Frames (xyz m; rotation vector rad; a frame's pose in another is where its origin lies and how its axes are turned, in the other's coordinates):
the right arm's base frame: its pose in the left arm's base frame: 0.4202 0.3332 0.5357 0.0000 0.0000 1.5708
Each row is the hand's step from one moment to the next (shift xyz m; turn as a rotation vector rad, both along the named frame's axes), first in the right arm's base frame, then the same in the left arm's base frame.
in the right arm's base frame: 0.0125 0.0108 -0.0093 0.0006 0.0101 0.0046
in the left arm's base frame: -0.0108 0.0125 -0.0093 -0.0101 0.0006 0.0046
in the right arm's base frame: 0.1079 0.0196 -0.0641 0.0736 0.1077 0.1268
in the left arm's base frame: -0.0196 0.1079 -0.0641 -0.1077 0.0736 0.1268
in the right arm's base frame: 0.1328 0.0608 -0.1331 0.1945 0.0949 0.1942
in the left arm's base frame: -0.0608 0.1328 -0.1331 -0.0949 0.1945 0.1942
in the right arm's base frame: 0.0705 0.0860 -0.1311 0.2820 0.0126 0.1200
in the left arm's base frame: -0.0860 0.0705 -0.1311 -0.0126 0.2820 0.1200
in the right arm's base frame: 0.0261 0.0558 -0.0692 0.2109 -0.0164 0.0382
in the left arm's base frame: -0.0558 0.0261 -0.0692 0.0164 0.2109 0.0382
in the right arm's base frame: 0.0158 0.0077 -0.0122 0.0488 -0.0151 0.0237
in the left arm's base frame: -0.0077 0.0158 -0.0122 0.0151 0.0488 0.0237
